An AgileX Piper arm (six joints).
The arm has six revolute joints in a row. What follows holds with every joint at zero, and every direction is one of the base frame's.
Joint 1 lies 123.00 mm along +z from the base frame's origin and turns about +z.
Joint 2 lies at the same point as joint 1 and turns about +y.
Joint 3 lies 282.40 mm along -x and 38.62 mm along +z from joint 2 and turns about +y.
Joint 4 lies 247.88 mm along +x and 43.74 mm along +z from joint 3 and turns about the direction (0.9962, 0, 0.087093).
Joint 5 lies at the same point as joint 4 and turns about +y.
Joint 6 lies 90.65 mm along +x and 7.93 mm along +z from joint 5 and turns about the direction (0.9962, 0, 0.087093).
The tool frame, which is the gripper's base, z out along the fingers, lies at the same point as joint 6; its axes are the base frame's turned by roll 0.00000, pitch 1.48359 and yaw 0.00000 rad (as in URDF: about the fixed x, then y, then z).
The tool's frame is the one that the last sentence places.
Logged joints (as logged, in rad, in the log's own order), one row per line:
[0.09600 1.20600 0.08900 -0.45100 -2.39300 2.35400]
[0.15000 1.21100 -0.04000 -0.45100 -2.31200 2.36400]
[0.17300 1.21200 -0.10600 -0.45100 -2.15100 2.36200]
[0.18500 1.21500 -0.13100 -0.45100 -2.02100 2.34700]
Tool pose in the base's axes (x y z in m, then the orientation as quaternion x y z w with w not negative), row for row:
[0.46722 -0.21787 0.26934 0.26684 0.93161 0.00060 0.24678]
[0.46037 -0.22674 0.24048 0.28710 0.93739 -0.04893 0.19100]
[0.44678 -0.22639 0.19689 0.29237 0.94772 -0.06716 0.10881]
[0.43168 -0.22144 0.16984 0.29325 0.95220 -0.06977 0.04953]
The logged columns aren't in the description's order. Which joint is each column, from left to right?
Columns, left to right: joint 6, joint 5, joint 4, joint 1, joint 3, joint 2.
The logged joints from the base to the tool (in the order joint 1, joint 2, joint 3, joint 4, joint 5, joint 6), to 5 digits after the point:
[-0.45100 2.35400 -2.39300 0.08900 1.20600 0.09600]
[-0.45100 2.36400 -2.31200 -0.04000 1.21100 0.15000]
[-0.45100 2.36200 -2.15100 -0.10600 1.21200 0.17300]
[-0.45100 2.34700 -2.02100 -0.13100 1.21500 0.18500]

